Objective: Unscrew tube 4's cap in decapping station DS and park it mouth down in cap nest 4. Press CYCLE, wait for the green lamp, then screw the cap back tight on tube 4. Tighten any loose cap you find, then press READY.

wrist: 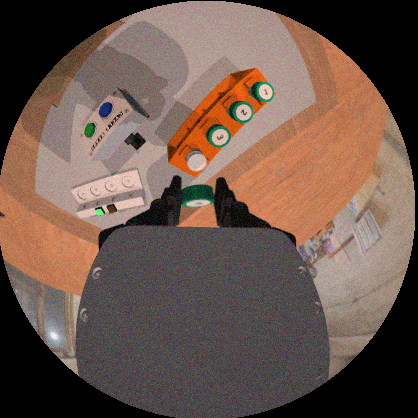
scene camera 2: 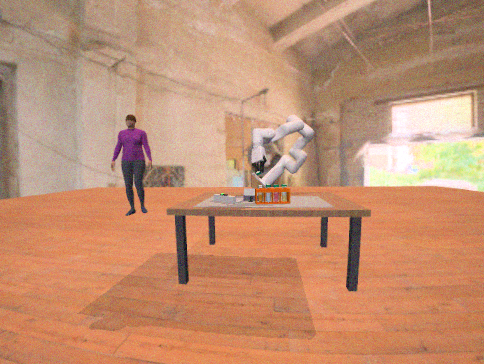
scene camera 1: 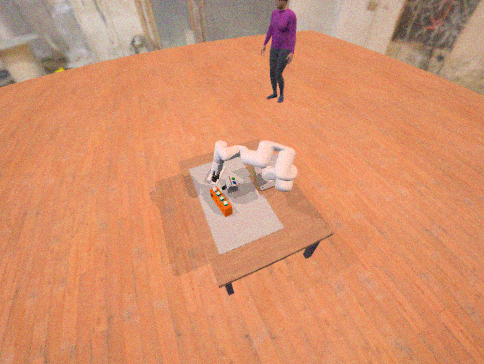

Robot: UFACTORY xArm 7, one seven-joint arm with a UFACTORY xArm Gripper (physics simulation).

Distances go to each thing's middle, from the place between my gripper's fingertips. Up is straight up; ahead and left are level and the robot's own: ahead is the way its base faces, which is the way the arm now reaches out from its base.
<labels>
I see my gripper 11 cm past the grey button box point(wrist: 126, 114), 6 cm to the left of it and 15 cm above it.
</labels>
